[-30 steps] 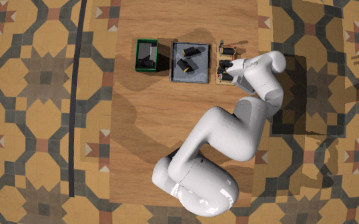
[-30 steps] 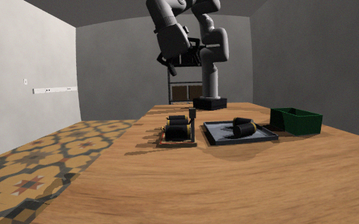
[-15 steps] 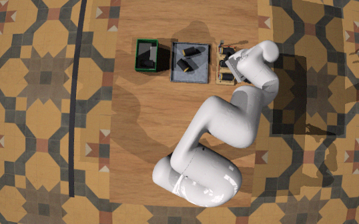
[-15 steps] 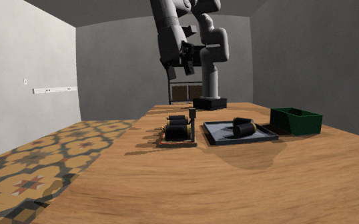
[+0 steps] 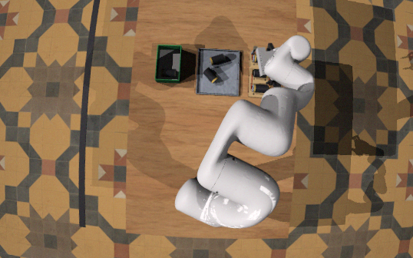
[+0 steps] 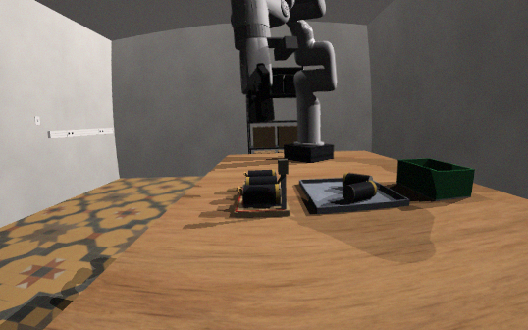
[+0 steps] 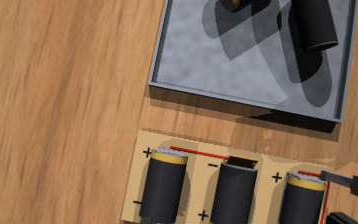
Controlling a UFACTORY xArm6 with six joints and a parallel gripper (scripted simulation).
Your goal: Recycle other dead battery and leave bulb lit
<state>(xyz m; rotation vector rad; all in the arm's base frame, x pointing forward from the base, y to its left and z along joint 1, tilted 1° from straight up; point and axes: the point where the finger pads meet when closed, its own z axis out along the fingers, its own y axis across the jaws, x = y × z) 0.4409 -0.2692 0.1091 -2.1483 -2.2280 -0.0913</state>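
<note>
The grey tray lies 17 cm to the left of my hand, 16 cm below it and 5 cm ahead of it. The rest, counted from my hand: green recycling box: 38 cm to the left, 15 cm below, 10 cm ahead.
</note>
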